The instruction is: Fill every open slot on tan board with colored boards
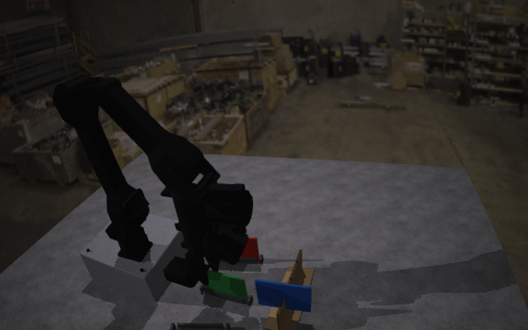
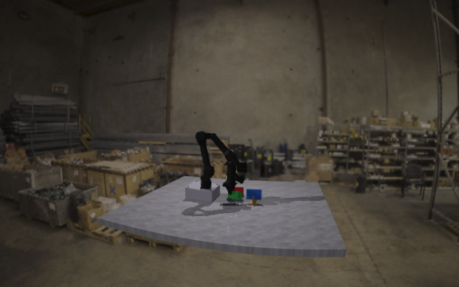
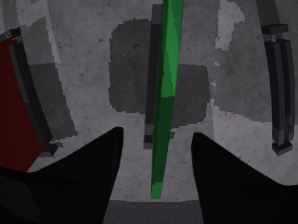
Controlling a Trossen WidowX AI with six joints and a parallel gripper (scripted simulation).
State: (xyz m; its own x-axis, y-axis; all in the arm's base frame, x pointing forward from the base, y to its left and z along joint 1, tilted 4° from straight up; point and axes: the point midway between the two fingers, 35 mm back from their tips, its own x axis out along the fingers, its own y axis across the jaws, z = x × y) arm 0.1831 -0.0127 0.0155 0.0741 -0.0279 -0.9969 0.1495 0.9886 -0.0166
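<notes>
My gripper tip is 3 cm short of the green board and 2 cm above it. The rest, counted from my gripper tip: blue board: 16 cm ahead, 4 cm to the right, 1 cm above; then tan board: 16 cm ahead, 2 cm below, 1 cm to the left; then red board: 11 cm to the left, 2 cm below, 2 cm ahead.
</notes>
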